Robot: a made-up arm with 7 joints. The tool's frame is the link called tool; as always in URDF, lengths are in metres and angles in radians. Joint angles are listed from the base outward. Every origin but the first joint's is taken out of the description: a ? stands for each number. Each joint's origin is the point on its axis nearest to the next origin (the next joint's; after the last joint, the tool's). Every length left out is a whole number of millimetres.
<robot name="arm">
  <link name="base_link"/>
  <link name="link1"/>
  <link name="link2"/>
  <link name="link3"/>
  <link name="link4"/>
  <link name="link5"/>
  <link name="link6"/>
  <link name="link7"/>
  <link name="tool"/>
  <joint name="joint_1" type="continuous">
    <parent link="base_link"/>
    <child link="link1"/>
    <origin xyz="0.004 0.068 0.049" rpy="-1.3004 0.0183 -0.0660"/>
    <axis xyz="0 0 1"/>
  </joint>
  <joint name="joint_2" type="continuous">
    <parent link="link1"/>
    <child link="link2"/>
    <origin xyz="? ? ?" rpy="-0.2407 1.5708 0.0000"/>
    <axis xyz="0 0 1"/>
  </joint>
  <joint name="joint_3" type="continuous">
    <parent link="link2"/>
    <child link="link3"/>
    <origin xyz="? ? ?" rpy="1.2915 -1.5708 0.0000"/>
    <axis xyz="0 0 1"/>
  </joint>
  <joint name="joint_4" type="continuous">
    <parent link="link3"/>
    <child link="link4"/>
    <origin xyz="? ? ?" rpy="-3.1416 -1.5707 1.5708"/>
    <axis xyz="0 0 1"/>
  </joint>
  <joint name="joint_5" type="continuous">
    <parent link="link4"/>
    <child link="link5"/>
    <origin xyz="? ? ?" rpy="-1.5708 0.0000 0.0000"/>
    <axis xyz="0 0 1"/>
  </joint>
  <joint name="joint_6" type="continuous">
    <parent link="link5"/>
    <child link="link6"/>
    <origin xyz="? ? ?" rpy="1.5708 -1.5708 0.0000"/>
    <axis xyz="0 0 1"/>
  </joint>
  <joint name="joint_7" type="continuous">
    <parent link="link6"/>
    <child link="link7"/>
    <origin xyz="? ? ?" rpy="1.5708 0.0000 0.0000"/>
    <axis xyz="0 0 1"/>
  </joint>
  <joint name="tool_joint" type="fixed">
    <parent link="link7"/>
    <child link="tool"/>
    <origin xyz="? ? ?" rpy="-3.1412 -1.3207 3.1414"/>
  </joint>
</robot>
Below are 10 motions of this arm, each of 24 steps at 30 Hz.
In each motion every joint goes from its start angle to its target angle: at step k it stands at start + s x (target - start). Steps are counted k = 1, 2, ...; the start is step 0. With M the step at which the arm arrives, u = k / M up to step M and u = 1 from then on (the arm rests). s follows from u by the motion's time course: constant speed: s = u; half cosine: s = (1 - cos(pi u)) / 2; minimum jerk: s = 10 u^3 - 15 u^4 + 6 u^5.
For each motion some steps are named. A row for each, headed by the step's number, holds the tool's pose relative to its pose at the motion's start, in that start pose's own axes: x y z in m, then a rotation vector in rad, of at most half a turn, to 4 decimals.
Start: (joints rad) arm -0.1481 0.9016 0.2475 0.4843 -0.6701 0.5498 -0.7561
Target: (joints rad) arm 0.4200 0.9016 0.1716 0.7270 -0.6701 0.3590 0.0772
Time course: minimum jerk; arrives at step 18
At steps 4, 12, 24:
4: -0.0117 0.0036 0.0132 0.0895 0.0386 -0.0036
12: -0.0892 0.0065 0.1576 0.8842 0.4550 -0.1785
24: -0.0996 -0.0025 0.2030 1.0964 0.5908 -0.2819

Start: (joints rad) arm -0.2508 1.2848 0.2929 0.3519 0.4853 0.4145 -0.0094
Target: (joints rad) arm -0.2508 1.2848 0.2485 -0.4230 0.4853 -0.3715 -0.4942
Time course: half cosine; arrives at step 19
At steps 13, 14, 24:
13: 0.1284 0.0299 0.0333 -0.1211 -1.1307 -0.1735
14: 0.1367 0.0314 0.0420 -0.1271 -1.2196 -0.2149
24: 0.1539 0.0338 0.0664 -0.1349 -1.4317 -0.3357

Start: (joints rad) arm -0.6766 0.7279 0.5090 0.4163 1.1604 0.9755 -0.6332
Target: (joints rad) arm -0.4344 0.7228 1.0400 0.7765 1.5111 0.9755 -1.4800
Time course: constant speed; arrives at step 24
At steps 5, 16, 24:
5: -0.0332 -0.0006 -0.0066 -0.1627 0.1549 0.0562
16: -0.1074 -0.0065 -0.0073 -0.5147 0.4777 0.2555
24: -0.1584 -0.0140 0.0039 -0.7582 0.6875 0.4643

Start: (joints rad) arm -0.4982 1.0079 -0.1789 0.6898 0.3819 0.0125 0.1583
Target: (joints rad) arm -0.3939 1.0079 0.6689 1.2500 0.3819 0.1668 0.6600
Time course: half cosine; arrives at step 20
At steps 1, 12, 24:
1: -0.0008 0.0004 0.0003 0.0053 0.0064 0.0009
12: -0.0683 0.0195 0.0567 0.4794 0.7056 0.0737
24: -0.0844 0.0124 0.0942 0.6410 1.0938 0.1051

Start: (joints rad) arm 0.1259 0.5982 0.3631 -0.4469 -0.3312 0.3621 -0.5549
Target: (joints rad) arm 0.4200 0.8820 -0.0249 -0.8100 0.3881 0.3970 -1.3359
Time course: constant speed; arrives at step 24
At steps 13, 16, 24:
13: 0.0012 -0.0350 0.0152 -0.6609 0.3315 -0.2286
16: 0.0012 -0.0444 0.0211 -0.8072 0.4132 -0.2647
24: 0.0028 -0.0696 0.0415 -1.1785 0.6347 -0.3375

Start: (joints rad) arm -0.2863 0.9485 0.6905 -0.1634 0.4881 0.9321 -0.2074
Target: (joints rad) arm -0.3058 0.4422 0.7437 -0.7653 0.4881 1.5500 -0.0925
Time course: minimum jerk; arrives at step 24
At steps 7, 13, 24:
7: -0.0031 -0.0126 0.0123 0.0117 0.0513 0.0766
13: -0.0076 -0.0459 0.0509 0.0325 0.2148 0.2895
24: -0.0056 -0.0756 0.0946 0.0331 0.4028 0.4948

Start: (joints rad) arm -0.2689 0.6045 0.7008 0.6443 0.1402 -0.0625 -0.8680
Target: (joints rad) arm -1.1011 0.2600 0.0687 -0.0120 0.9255 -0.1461 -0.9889
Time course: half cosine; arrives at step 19
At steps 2, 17, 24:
2: 0.0062 -0.0036 -0.0091 -0.0270 -0.0143 -0.0256
17: 0.3205 -0.1957 -0.1221 -0.3801 -0.7243 -1.2275
24: 0.3290 -0.2022 -0.1185 -0.3690 -0.7486 -1.2650

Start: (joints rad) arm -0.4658 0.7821 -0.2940 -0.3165 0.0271 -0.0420 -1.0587
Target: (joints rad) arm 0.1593 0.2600 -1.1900 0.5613 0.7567 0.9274 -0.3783
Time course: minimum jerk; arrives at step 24
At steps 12, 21, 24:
12: -0.0501 -0.2114 -0.0624 -0.1528 0.5876 0.7174
21: 0.0514 -0.3597 -0.0694 -0.6252 1.1238 0.5599
24: 0.0557 -0.3622 -0.0692 -0.6392 1.1342 0.5401

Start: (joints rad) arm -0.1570 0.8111 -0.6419 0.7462 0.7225 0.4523 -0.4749
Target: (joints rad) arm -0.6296 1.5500 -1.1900 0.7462 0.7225 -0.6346 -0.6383
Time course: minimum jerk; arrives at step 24
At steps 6, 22, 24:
6: -0.0086 0.0184 0.0035 0.0055 -0.0358 -0.1029
22: -0.1122 0.0763 0.0905 -0.3835 -0.1364 -0.7062
24: -0.1129 0.0761 0.0913 -0.3873 -0.1369 -0.7074

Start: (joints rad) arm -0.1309 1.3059 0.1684 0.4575 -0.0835 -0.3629 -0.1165
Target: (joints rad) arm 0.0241 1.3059 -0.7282 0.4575 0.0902 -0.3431 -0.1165
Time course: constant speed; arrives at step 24
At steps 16, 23, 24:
16: -0.0069 -0.1099 0.0623 -0.7390 0.1017 0.0274
23: -0.0023 -0.1429 0.1112 -1.0625 0.1209 0.0520
24: -0.0012 -0.1465 0.1189 -1.1087 0.1223 0.0563

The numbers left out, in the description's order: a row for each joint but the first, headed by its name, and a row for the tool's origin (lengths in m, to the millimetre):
joint_2: -0.005 0.023 0.000
joint_3: 0.066 0.194 0.000
joint_4: 0.041 -0.027 0.000
joint_5: -0.032 0.066 0.000
joint_6: 0.005 0.017 0.000
joint_7: 0.074 -0.003 0.000
tool: 0.008 0.026 0.000

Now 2 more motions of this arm.
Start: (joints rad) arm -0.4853 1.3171 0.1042 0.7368 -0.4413 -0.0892 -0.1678
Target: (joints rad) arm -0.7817 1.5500 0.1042 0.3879 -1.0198 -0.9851 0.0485
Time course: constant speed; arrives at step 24
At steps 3, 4, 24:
3: 0.0251 0.0086 -0.0094 0.0538 -0.1976 0.0289
4: 0.0335 0.0117 -0.0117 0.0724 -0.2631 0.0390
24: 0.1660 0.0801 0.0215 0.4918 -1.5146 0.3246

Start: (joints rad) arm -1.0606 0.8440 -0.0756 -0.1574 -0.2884 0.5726 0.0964
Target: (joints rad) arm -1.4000 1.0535 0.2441 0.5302 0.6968 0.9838 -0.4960
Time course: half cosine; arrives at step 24
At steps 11, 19, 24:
11: -0.0069 0.0866 -0.0149 0.1848 0.3409 -0.3065
19: 0.0024 0.1683 0.0100 0.4262 0.7966 -0.3645
24: 0.0064 0.1824 0.0200 0.4810 0.8994 -0.3411

